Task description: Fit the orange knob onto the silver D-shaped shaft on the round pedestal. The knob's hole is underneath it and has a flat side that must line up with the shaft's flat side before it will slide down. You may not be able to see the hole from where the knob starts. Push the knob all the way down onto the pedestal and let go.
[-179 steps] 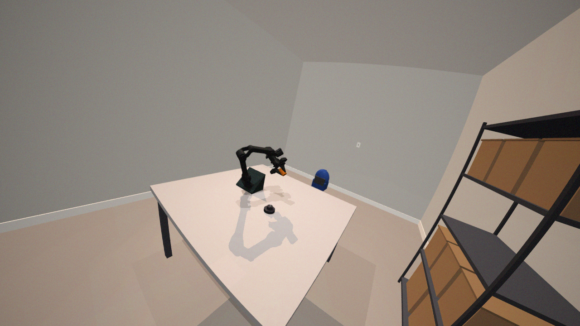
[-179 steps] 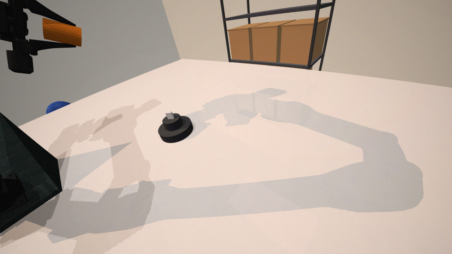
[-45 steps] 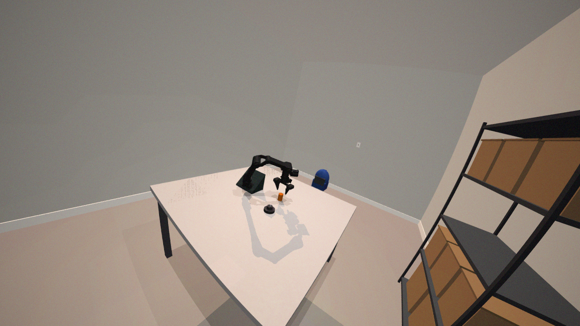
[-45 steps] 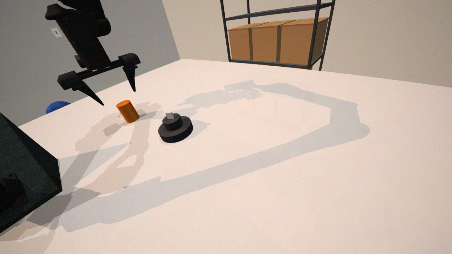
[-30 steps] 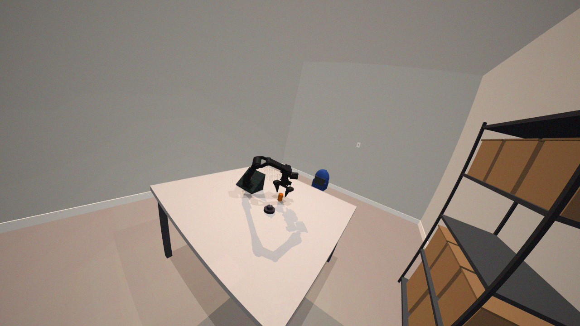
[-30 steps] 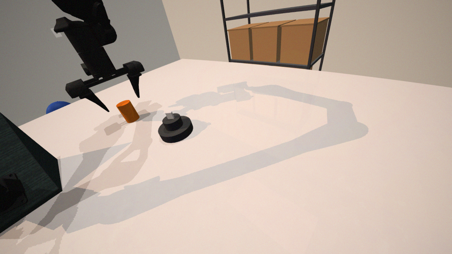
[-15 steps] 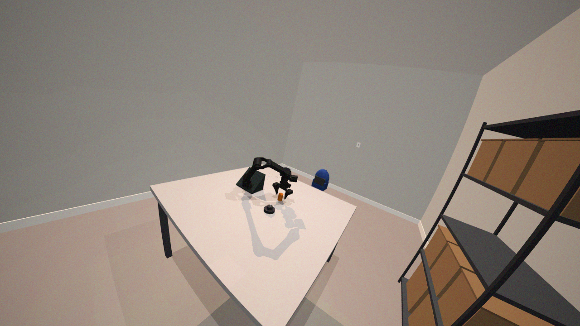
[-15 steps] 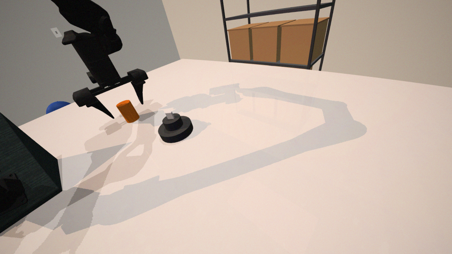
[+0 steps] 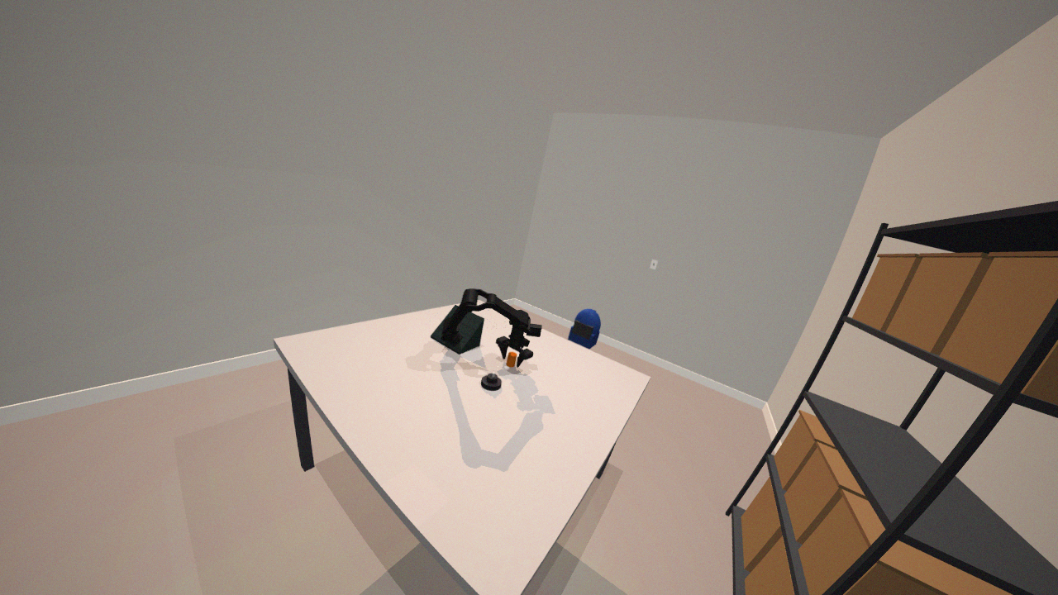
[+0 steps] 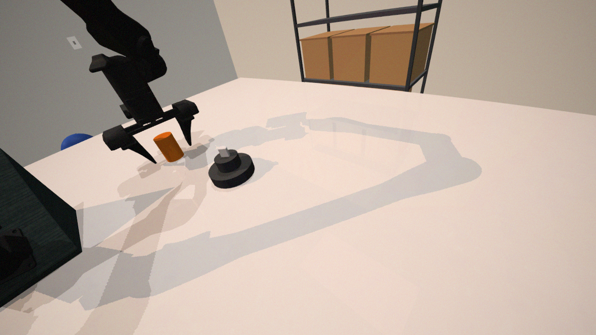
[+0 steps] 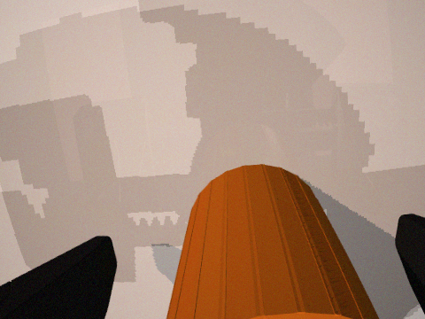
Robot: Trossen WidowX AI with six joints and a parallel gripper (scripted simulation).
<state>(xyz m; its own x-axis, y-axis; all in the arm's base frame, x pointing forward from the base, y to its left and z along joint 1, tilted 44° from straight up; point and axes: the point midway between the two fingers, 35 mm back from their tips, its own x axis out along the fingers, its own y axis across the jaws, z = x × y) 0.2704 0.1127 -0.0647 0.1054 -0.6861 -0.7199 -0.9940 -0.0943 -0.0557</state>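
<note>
The round black pedestal lies 6 cm ahead of my gripper tip, 19 cm to the right of it and 2 cm above it. Round my gripper tip: orange knob (3 cm above).
</note>
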